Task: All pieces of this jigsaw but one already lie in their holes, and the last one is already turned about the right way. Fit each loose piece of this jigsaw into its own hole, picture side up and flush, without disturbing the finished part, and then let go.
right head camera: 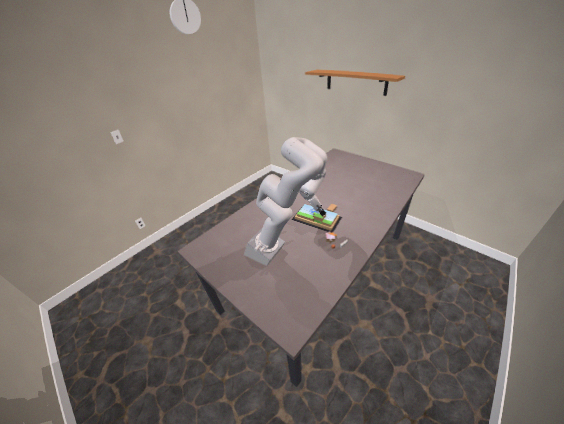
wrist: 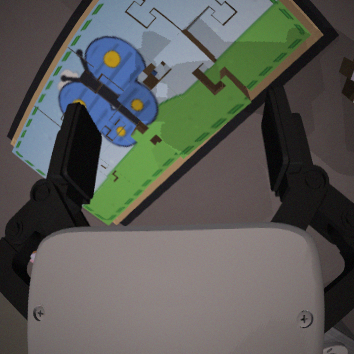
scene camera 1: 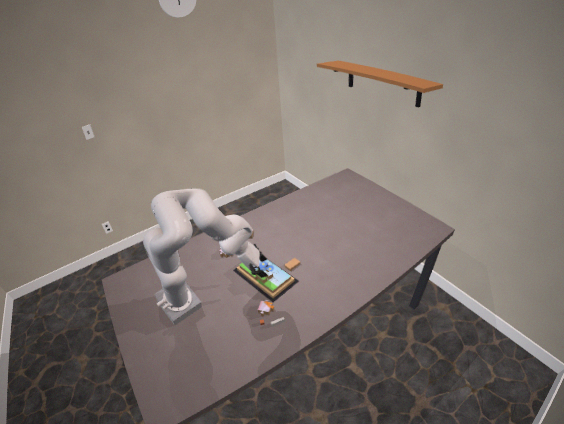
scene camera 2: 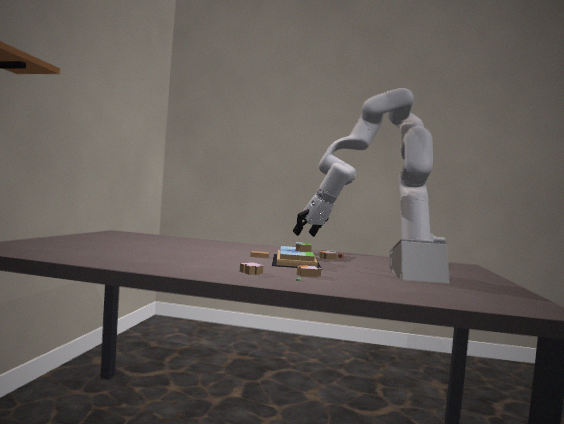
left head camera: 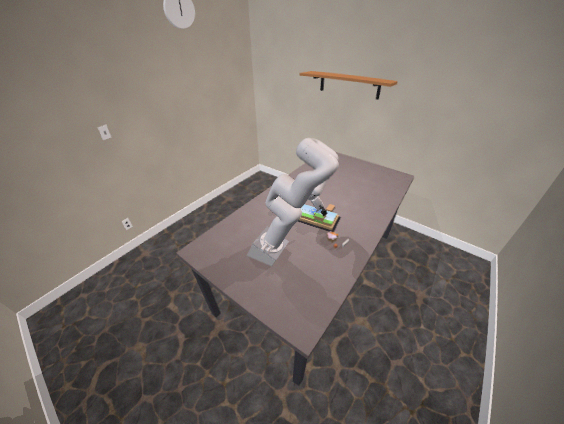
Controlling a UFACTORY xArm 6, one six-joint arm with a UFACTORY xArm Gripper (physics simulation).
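Seen in the pictures: gripper, between the fingertips: point(right head camera: 321, 209) point(wrist: 175, 109) point(scene camera 1: 264, 268) point(scene camera 2: 303, 234) point(left head camera: 321, 209); arm's base, origin of its link: point(right head camera: 266, 242) point(scene camera 1: 177, 298) point(scene camera 2: 416, 247) point(left head camera: 271, 242).
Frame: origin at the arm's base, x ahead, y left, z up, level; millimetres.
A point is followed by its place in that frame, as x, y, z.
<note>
The jigsaw tray point(left head camera: 330, 226) @(343, -224, -72) point(right head camera: 332, 227) @(361, -236, -87) point(scene camera 1: 274, 295) @(345, -240, -79) point(scene camera 2: 295, 261) @(410, 18, -77) point(wrist: 314, 37) @(339, -231, -74) holds a picture of a blue butterfly, sky and grass. The loose piece point(scene camera 2: 303, 247) @(381, -98, -41) point(wrist: 182, 107) @(375, -137, -32), green with some sky, rests picture side up on top of the jigsaw, raised above its surface; brown side faces show around it. In the wrist view it lies right of the butterfly and covers what is under it. My gripper point(scene camera 1: 262, 265) @(382, -146, 4) point(scene camera 2: 306, 233) @(382, -146, 4) point(wrist: 175, 109) @(382, -146, 4) is open and empty, a little above the piece, its fingers on either side of it in the wrist view.
An orange block point(scene camera 1: 292, 264) @(537, -166, -79) point(scene camera 2: 259, 254) @(542, -140, -85) lies beside the tray. A pink and orange piece point(left head camera: 332, 236) @(264, -264, -72) point(scene camera 1: 265, 306) @(274, -259, -72), a small orange cube point(scene camera 1: 262, 322) @(212, -306, -82) and a white stick point(scene camera 1: 277, 320) @(260, -348, -75) lie on the table. Two more pieces point(scene camera 2: 251, 268) @(541, 212, -78) point(scene camera 2: 309, 271) @(371, 181, -79) lie nearer scene camera 2.
</note>
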